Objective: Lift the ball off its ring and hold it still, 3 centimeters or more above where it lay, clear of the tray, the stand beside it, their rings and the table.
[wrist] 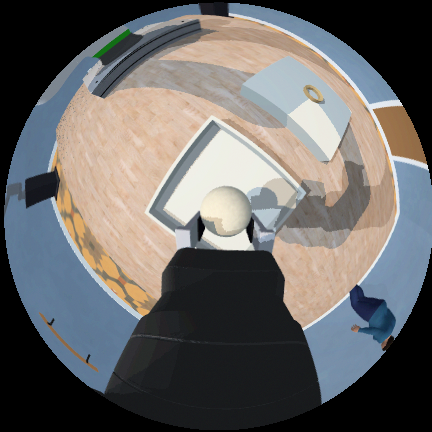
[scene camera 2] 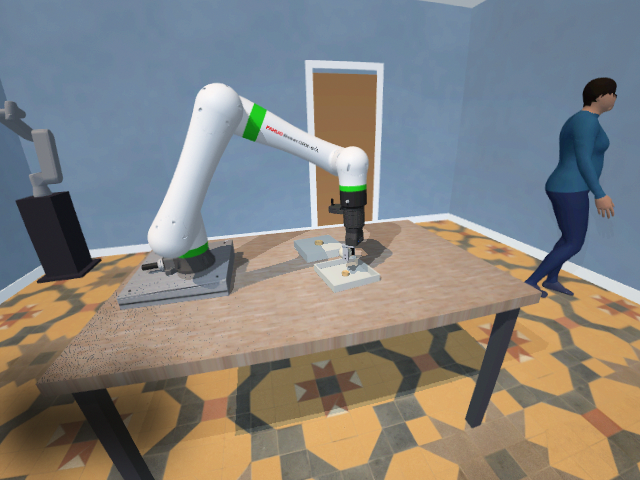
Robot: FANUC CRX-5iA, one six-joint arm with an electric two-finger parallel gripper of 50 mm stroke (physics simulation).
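Places are measured from the arm's base along level axes (x left, y back, z up), in centimetres.
Pixels of known places: gripper, fingertip midpoint: [wrist: 225,220] [scene camera 2: 349,257]; arm's base at its link origin: [scene camera 2: 196,264].
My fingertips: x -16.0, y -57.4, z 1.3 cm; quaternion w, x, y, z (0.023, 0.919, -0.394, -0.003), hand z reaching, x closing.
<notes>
For each thing: its top centre in the pictures, then the offset to it from my fingertips. "spot": a spot on its surface instead. Level surfaces: height alone.
- cream ball at its top centre: [wrist: 225,218] dy +1.1, dx +1.1, dz +4.3 cm
- pale tray at its top centre: [wrist: 223,200] [scene camera 2: 345,268] dy +1.1, dx +0.8, dz -5.1 cm
- tan ring at a spot on its surface: [scene camera 2: 343,273] spot: dy +2.1, dx +0.2, dz -6.6 cm
- empty ring at a spot on its surface: [wrist: 306,92] [scene camera 2: 318,243] spot: dy +5.3, dx +25.5, dz -3.4 cm
- wooden table at its surface level: dz -7.9 cm
The cream ball [wrist: 225,211] sits between the two fingers of my gripper [scene camera 2: 348,255] [wrist: 225,220], which is shut on it. Fingers and ball are small in the scene view, so the ball's outline is hard to make out there. The gripper holds the ball above the pale tray [scene camera 2: 356,283] [wrist: 215,160]. A tan ring [scene camera 2: 343,273] lies on the tray floor, below the fingertips and apart from them; the ball and gripper hide it in the wrist view. The grey-blue stand [scene camera 2: 309,252] [wrist: 272,85] is beside the tray, with an empty ring [scene camera 2: 315,242] [wrist: 306,92] on top.
The wooden table [scene camera 2: 258,320] [wrist: 115,145] carries the tray, the stand and the arm's base plate [scene camera 2: 175,298] [wrist: 150,52]. A person [scene camera 2: 581,149] [wrist: 372,317] is beyond the table's right end. A grey arm on a black pedestal [scene camera 2: 54,235] is at the far left.
</notes>
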